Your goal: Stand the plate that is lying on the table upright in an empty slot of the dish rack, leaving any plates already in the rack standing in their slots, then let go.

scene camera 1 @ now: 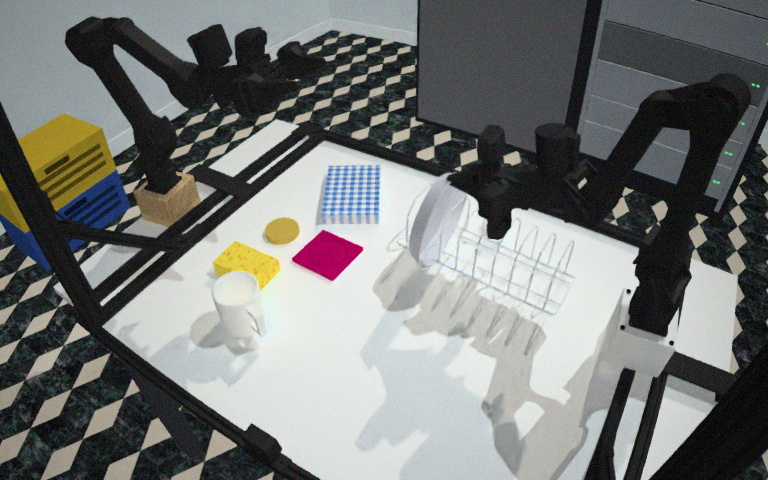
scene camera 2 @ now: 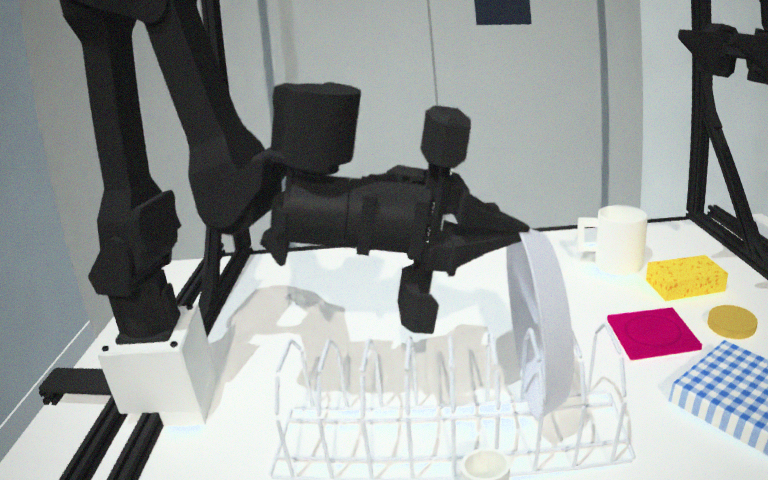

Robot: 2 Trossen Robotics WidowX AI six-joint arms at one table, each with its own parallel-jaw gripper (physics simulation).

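Pixels of known places: left gripper, fingertip midpoint: [scene camera 1: 311, 72] [scene camera 2: 704, 35]; right gripper, fingertip midpoint: [scene camera 1: 447, 179] [scene camera 2: 527, 231]; left arm's base, link origin: [scene camera 1: 163, 183]; right arm's base, link origin: [scene camera 1: 649, 316] [scene camera 2: 148, 328].
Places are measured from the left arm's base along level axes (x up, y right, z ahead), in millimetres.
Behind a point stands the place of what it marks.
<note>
The pale lilac plate [scene camera 1: 438, 220] {y -101, x -15, z 590 mm} [scene camera 2: 552, 316] {y -136, x 72, z 620 mm} is held nearly upright at one end of the white wire dish rack [scene camera 1: 557, 312] {y -4, x -74, z 848 mm} [scene camera 2: 390, 419] {y -49, x -70, z 746 mm}. Its lower edge is among the wires; whether it rests on the rack's bottom cannot be told. My right gripper [scene camera 1: 453, 178] {y -60, x 115, z 611 mm} [scene camera 2: 523, 230] {y -60, x 115, z 611 mm} is shut on the plate's upper rim, with its wrist above the rack. No other plate shows in the rack. My left gripper [scene camera 1: 308, 72] {y -34, x 287, z 386 mm} is open and empty, raised high at the left in scene camera 1; part of it shows at the upper right in scene camera 2.
A white mug [scene camera 1: 237, 305] {y 236, x 8, z 360 mm} [scene camera 2: 621, 240] {y 171, x -19, z 357 mm}, yellow sponge [scene camera 1: 247, 263] {y 103, x -47, z 284 mm} [scene camera 2: 687, 277] {y 72, x -47, z 296 mm}, magenta square [scene camera 1: 327, 254] {y 7, x -69, z 404 mm} [scene camera 2: 654, 333] {y -5, x -69, z 406 mm}, mustard disc [scene camera 1: 282, 230] {y -20, x -65, z 288 mm} [scene camera 2: 732, 321] {y -32, x -65, z 292 mm} and blue checked block [scene camera 1: 351, 192] {y -169, x -52, z 377 mm} [scene camera 2: 727, 390] {y -159, x -52, z 411 mm} lie beyond the rack's plate end. A small cream cup [scene camera 2: 485, 465] {y -179, x -31, z 688 mm} shows before the rack in scene camera 2.
</note>
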